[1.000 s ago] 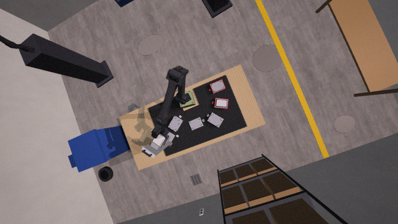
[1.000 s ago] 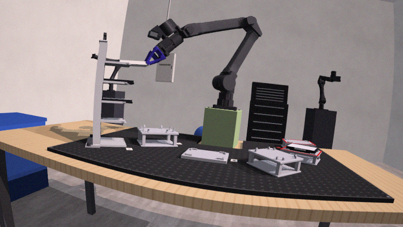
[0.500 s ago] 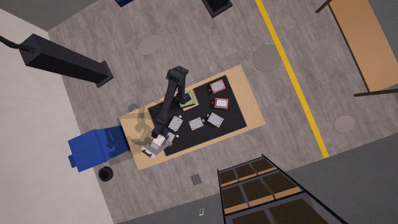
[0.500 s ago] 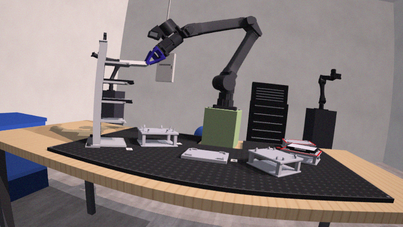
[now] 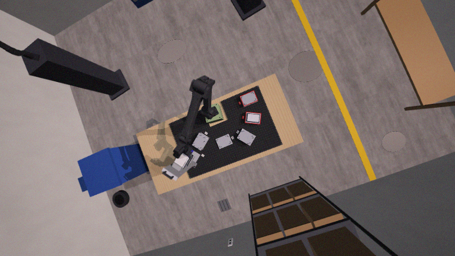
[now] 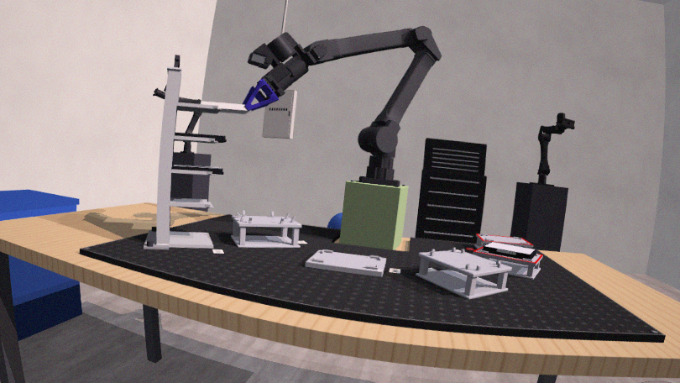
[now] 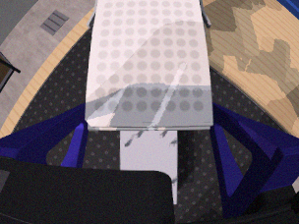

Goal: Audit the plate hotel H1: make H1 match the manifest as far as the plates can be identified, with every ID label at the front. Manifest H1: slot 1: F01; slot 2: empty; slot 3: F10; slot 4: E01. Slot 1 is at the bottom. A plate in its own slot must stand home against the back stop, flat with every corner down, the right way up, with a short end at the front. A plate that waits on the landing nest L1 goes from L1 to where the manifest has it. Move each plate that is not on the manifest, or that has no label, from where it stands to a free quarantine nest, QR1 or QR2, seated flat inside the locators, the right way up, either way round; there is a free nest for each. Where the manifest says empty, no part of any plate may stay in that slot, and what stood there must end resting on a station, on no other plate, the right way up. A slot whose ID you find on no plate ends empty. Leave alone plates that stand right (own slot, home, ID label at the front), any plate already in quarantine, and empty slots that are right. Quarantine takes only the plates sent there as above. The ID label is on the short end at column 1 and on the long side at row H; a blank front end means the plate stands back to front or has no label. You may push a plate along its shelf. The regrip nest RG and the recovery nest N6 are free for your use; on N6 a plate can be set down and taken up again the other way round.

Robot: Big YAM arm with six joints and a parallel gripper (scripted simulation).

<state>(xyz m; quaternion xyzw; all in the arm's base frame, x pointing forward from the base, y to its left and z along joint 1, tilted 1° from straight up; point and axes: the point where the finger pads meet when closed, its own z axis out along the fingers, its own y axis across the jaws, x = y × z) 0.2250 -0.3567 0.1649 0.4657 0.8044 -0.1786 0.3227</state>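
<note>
The white well plate is 30 mm ahead of my hand and 50 mm to the right of it. The rest, counted from my hand: H1 tag (110 mm ahead, 340 mm below); plate hotel H1 (100 mm ahead, 160 mm to the right, 140 mm below); regrip nest RG (40 mm behind, 70 mm to the left, 290 mm below).
</note>
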